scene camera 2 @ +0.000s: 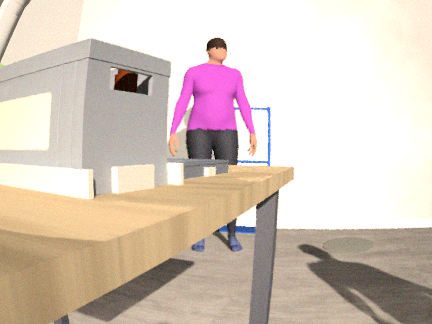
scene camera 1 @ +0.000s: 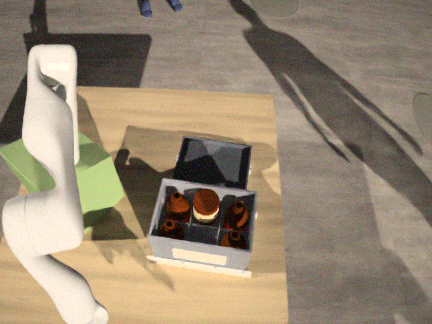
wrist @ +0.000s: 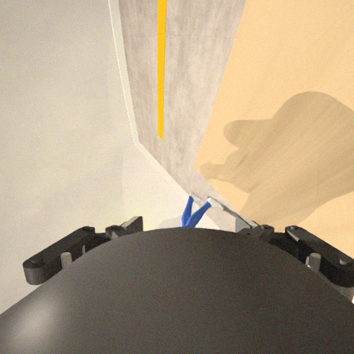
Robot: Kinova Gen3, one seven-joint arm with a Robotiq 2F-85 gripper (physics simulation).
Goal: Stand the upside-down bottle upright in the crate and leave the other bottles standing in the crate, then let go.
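Note:
The grey crate (scene camera 1: 240,257) (scene camera 2: 125,125) stands on the table, divided into compartments. The upside-down bottle (scene camera 1: 206,200) is in the middle compartment of the back row, its flat brown base up and a cream label below. Upright brown bottles stand on both sides of it, at back left (scene camera 1: 177,206) and back right (scene camera 1: 237,216). Two more stand in the front corners, left (scene camera 1: 170,230) and right (scene camera 1: 234,240); the front middle compartment is empty. My gripper (wrist: 188,226) is open and empty in the wrist view, pointing away from the crate, which does not show there.
A dark grey open bin (scene camera 1: 215,162) lies directly behind the crate. A green block (scene camera 1: 100,185) is left of it, partly under my white arm (scene camera 1: 50,220). Cream strips (scene camera 1: 200,266) (scene camera 2: 45,177) run along the crate's foot. A person (scene camera 2: 215,100) stands beyond the table (scene camera 2: 150,220).

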